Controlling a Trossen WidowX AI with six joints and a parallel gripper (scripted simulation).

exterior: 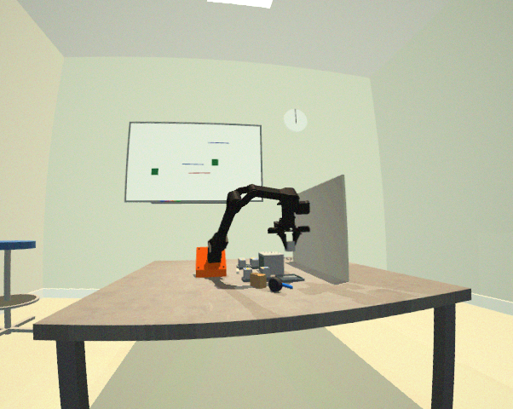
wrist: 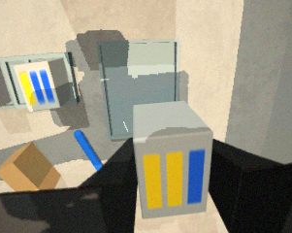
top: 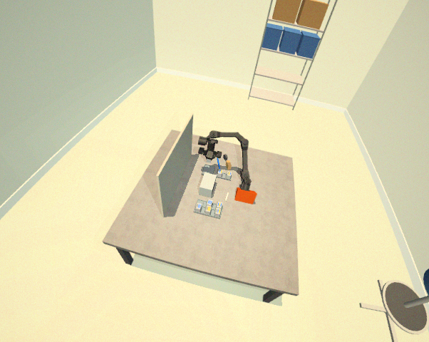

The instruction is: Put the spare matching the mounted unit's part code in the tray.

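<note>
Right now my gripper tip is 13 cm above the flat grey tray and 1 cm past it. From my gripper tip the other things lie so: blue pen (13 cm below, 11 cm to the right, 8 cm behind); then small tan block (17 cm behind, 11 cm below, 10 cm to the right); then white mounted unit (21 cm to the left, 8 cm below, 3 cm behind).
</note>
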